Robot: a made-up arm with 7 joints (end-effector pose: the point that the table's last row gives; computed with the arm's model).
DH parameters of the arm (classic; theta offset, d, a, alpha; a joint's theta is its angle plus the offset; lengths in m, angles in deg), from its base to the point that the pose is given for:
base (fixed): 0 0.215 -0.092 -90
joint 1: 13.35 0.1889 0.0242 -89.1
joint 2: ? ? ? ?
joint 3: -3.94 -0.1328 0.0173 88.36
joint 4: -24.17 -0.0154 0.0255 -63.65
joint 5: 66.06 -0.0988 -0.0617 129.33
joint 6: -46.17 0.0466 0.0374 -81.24
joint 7: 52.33 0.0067 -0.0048 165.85
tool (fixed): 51.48 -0.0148 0 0
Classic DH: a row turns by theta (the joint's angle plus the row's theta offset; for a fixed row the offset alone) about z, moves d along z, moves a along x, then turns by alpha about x.
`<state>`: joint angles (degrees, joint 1 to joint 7).
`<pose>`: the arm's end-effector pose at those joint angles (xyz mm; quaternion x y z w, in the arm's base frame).
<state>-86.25 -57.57 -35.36 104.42 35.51 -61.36 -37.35</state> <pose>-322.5 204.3 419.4 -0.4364 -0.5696 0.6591 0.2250</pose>
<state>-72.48 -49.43 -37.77 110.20 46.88 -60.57 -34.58</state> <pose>-271.4 174.7 448.9 -0.3707 -0.6372 0.6223 0.2630</pose>
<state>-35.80 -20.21 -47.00 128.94 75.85 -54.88 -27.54</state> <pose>-150.1 114.3 454.2 -0.2924 -0.7409 0.4109 0.4435</pose>
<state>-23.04 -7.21 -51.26 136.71 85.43 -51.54 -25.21</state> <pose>-123.4 106.8 442.4 -0.3198 -0.7343 0.3126 0.5108</pose>
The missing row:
joint 2: -68.96 -0.176 -0.2165 78.85
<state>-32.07 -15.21 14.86 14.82 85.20 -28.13 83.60</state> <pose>150.8 -17.8 439.0 -0.1660 -0.2188 -0.9279 0.2521</pose>
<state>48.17 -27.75 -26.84 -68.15 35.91 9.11 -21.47</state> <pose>128.7 -67.8 29.7 -0.3003 -0.6170 0.7273 0.0110</pose>
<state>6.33 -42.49 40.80 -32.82 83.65 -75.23 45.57</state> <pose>364.1 3.9 278.7 -0.5619 -0.3317 -0.5833 0.4838</pose>
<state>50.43 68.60 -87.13 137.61 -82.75 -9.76 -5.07</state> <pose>151.1 124.5 483.8 0.5889 0.6244 0.1693 0.4844</pose>
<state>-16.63 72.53 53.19 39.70 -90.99 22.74 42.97</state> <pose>-315.5 -68.8 370.4 0.8884 0.3136 -0.3288 0.0647</pose>
